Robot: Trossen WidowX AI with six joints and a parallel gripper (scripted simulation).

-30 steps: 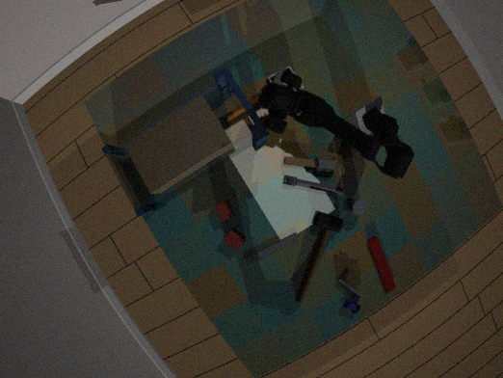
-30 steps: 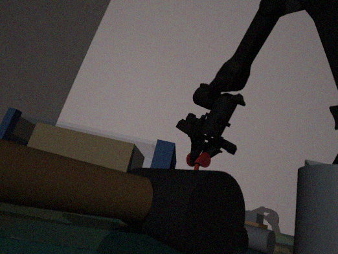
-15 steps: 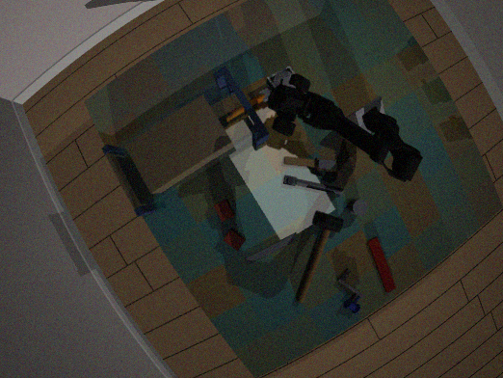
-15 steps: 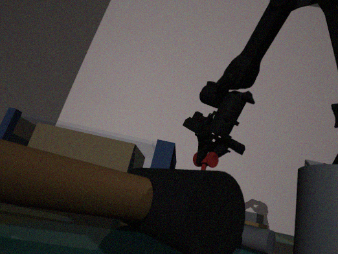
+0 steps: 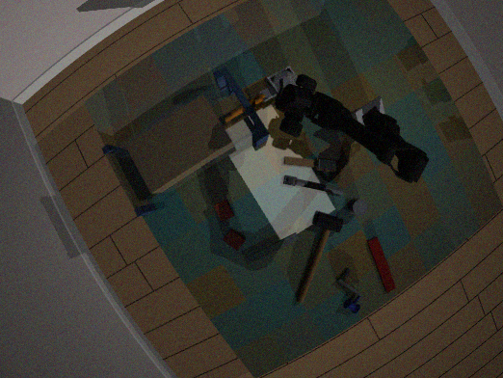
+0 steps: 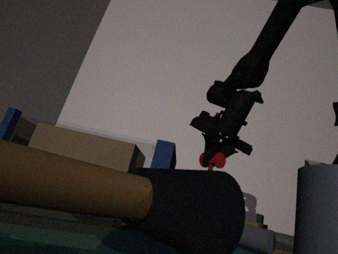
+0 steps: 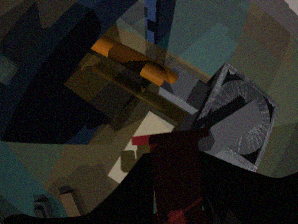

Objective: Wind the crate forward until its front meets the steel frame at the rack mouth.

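Right now the red-knobbed crank is 30 mm behind my gripper tip, 20 mm to the right of it and 30 mm below it. The rest, counted from my gripper tip: grey winch 80 mm behind, 70 mm to the right, 100 mm below; red knob 10 mm behind, 10 mm to the left; blue steel frame 90 mm ahead, 90 mm to the right, 30 mm below.
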